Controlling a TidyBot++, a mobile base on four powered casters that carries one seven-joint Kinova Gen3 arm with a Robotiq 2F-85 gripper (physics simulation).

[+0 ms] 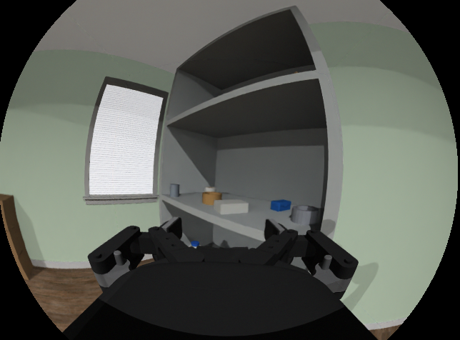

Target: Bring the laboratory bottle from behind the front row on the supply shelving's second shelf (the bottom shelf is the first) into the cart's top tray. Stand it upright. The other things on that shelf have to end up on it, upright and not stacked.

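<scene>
My gripper (222,228) is open and empty, in front of the supply shelving (332,165). Below the shelf board that crosses between its fingertips, a blue cap (195,243) shows just behind the left finger; what is under it is mostly hidden by the gripper. On the board above stand a grey-blue cylinder (174,190) at the left end, an orange round container (212,198), a white item (210,189) partly hidden behind it, a white box (231,207), a blue block (280,205) and a grey round container (303,215) at the right. The cart does not show.
Another shelf board (245,91) is higher up, with a small orange trace at its edge on the right. The shelving's right side panel stands close to the green wall (395,175). A window (127,142) is to the left, and a brown wooden piece (14,235) stands at the far left.
</scene>
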